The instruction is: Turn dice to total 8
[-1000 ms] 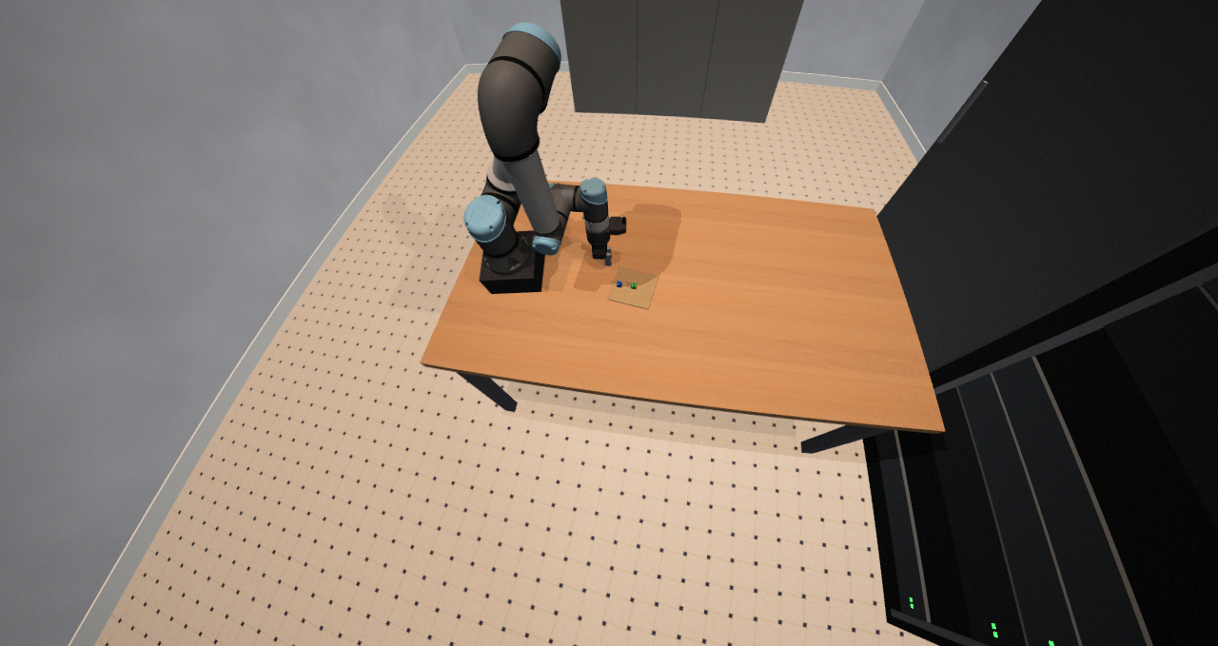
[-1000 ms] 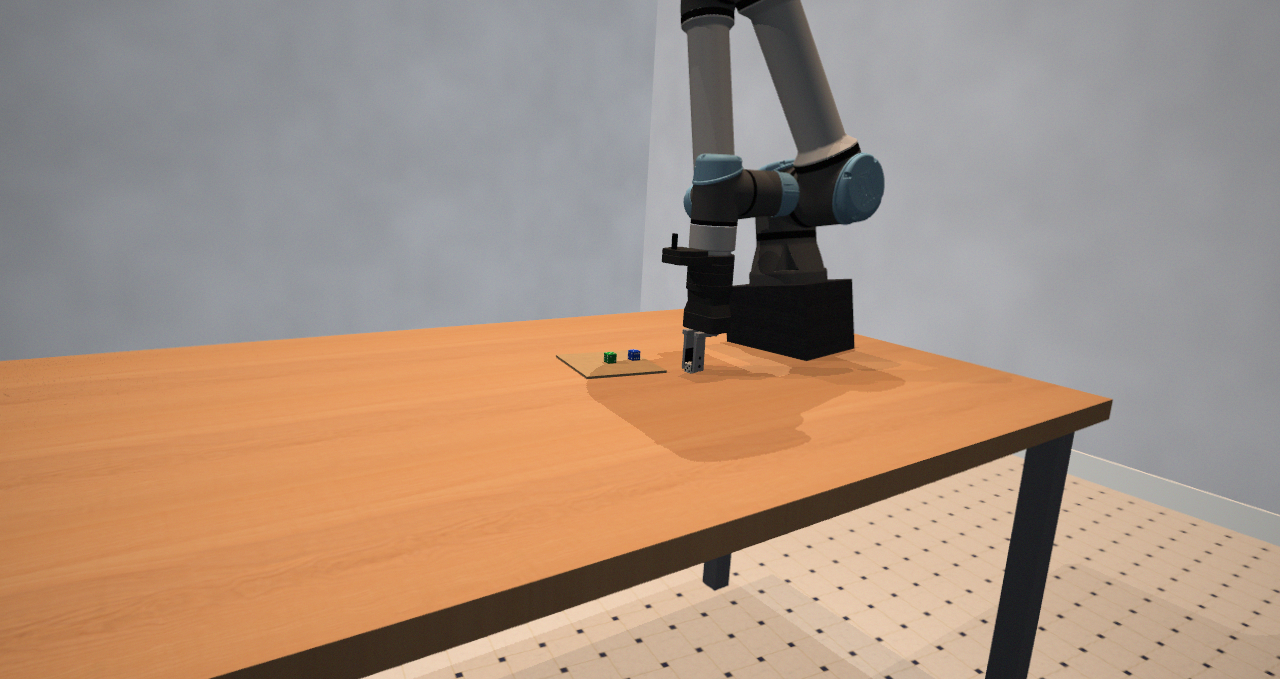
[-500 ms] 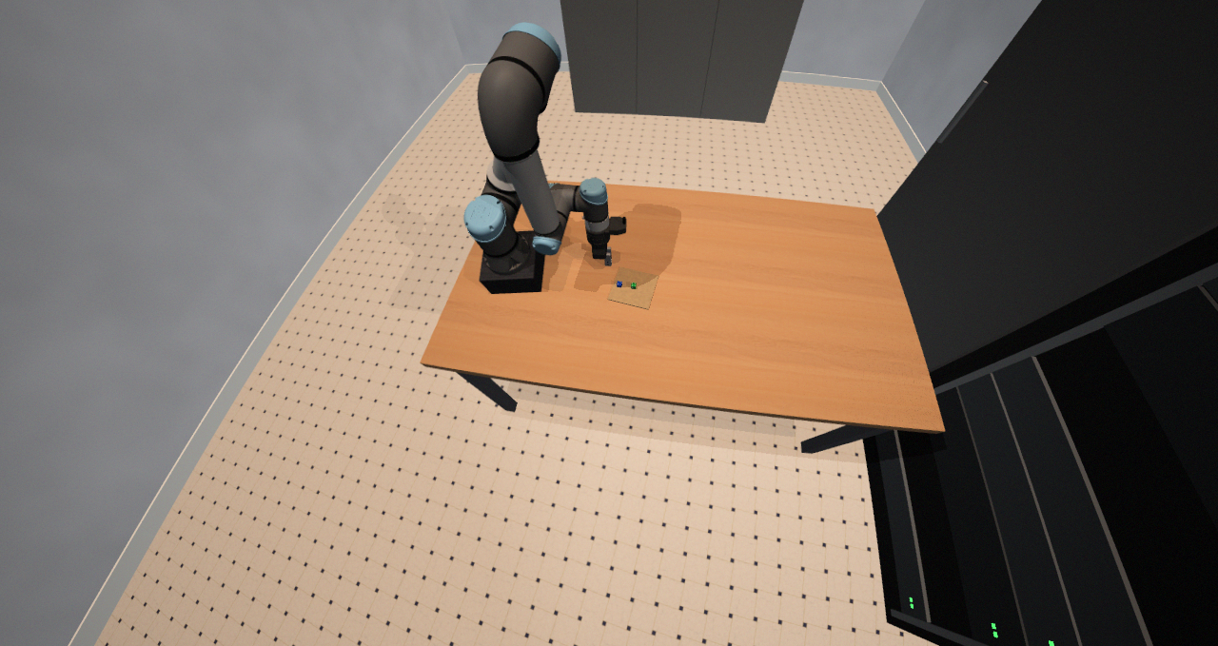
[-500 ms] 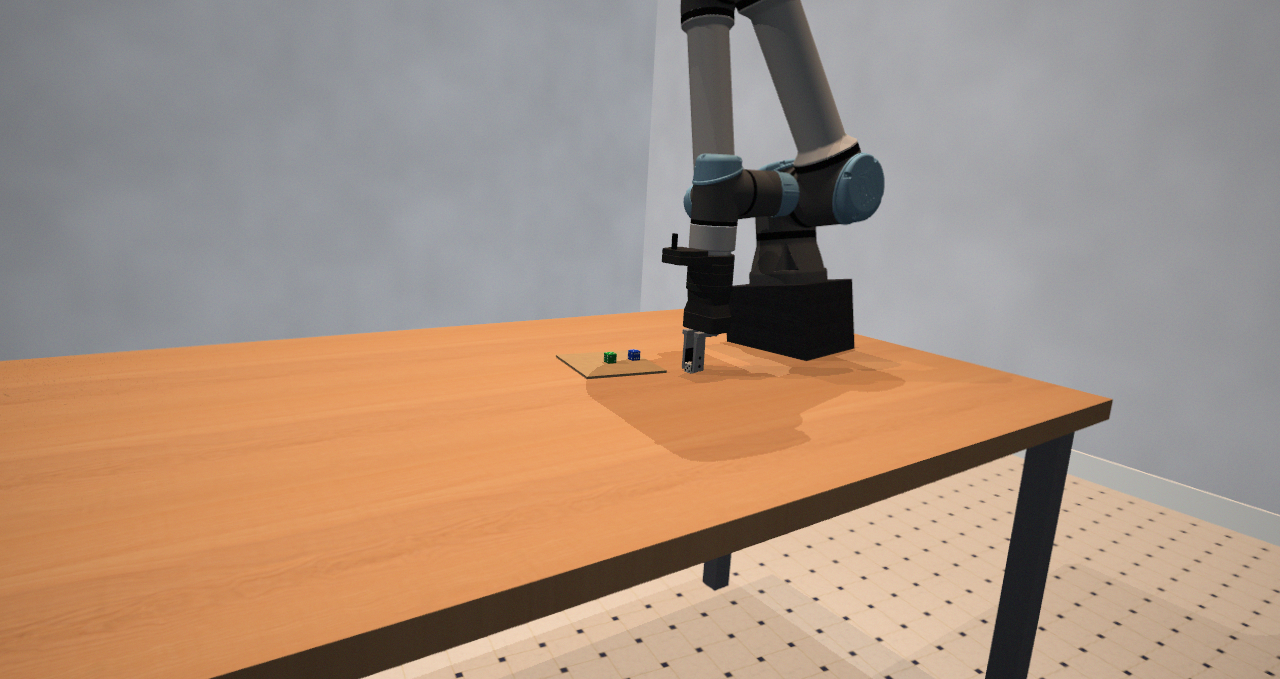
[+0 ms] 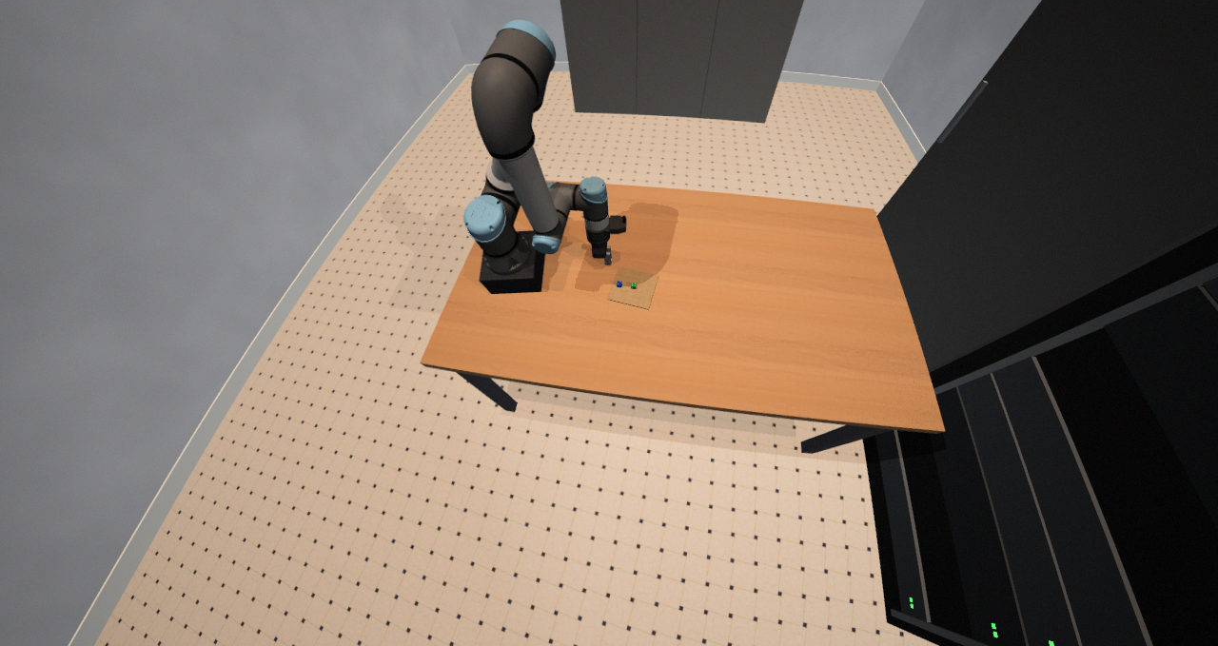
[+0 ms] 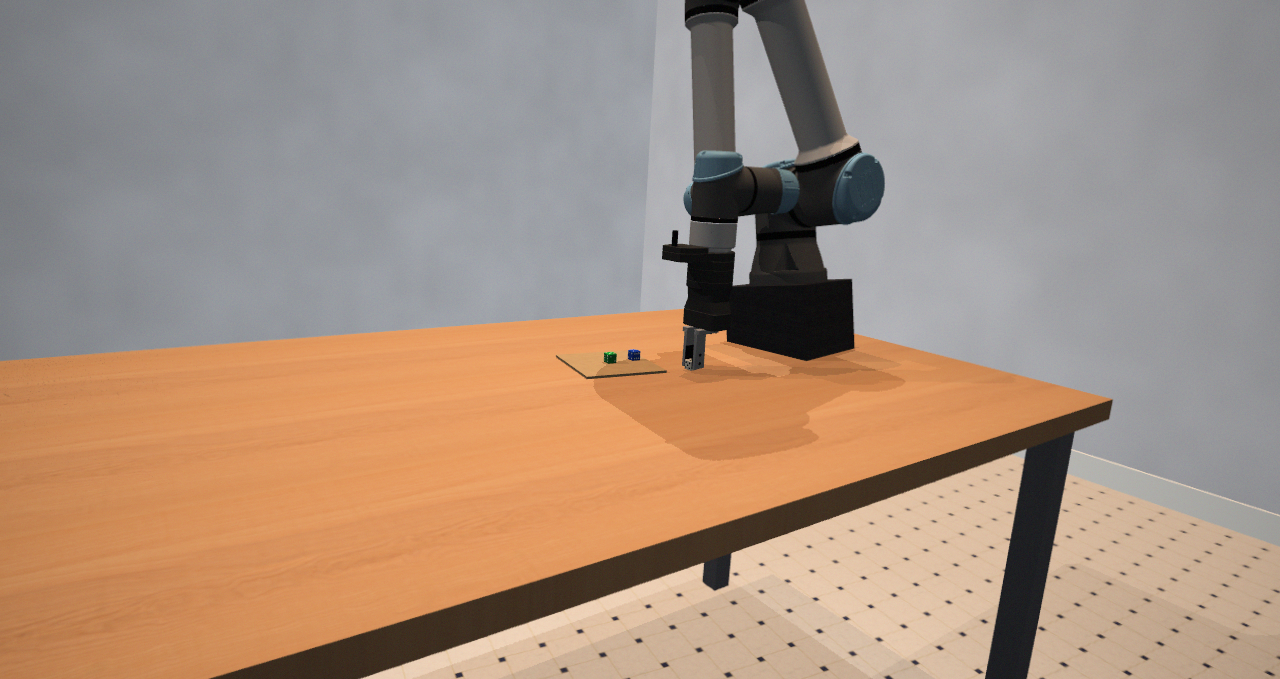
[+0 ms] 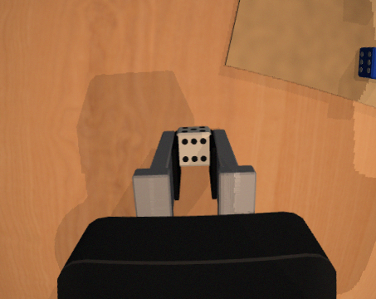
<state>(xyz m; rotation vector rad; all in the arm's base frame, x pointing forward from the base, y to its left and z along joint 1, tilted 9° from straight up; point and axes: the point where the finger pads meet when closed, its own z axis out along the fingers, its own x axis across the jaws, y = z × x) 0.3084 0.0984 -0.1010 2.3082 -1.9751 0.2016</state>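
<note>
Right now the blue die is 6 cm ahead of my hand, 9 cm to the right of it and 1 cm below it. Also, from my hand: white die: 1 cm below; green die: 11 cm ahead, 9 cm to the right, 1 cm below; mat: 11 cm ahead, 9 cm to the right, 2 cm below.
</note>
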